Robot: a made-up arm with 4 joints. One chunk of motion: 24 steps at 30 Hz.
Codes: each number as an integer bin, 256 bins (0 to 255) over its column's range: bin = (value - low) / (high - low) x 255, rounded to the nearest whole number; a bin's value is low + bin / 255 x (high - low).
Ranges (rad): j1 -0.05..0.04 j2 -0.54..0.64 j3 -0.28..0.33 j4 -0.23..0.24
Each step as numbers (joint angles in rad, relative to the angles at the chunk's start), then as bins.
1 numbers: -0.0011 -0.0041 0.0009 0.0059
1 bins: 139 116 117 128
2 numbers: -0.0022 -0.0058 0.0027 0.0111
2 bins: 135 115 118 131
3 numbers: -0.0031 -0.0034 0.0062 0.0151
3 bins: 133 116 120 133
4 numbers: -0.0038 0.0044 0.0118 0.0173
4 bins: 131 118 122 134
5 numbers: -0.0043 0.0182 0.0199 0.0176
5 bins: 129 121 125 134
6 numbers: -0.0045 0.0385 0.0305 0.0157
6 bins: 129 125 130 133
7 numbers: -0.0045 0.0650 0.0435 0.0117
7 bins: 129 131 135 131
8 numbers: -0.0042 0.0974 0.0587 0.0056
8 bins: 130 138 142 128
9 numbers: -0.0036 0.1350 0.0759 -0.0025
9 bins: 131 146 149 123
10 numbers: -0.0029 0.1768 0.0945 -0.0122
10 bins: 133 155 157 118
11 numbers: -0.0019 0.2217 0.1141 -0.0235
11 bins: 136 165 165 112
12 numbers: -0.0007 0.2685 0.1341 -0.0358
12 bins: 140 175 173 105
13 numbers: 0.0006 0.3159 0.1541 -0.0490
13 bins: 143 185 181 98
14 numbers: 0.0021 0.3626 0.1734 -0.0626
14 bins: 148 195 190 91
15 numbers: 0.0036 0.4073 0.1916 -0.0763
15 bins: 152 205 197 83
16 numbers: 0.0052 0.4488 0.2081 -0.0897
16 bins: 156 214 204 76
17 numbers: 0.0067 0.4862 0.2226 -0.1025
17 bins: 161 222 210 69
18 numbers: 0.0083 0.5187 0.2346 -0.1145
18 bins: 165 229 215 63
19 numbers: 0.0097 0.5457 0.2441 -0.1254
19 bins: 169 235 219 57
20 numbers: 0.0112 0.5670 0.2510 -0.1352
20 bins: 173 239 222 51
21 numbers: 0.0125 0.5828 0.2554 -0.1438
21 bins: 177 243 224 47
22 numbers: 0.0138 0.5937 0.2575 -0.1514
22 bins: 181 245 225 43
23 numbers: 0.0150 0.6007 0.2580 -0.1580
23 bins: 184 247 225 39
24 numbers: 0.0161 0.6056 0.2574 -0.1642
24 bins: 187 248 225 36
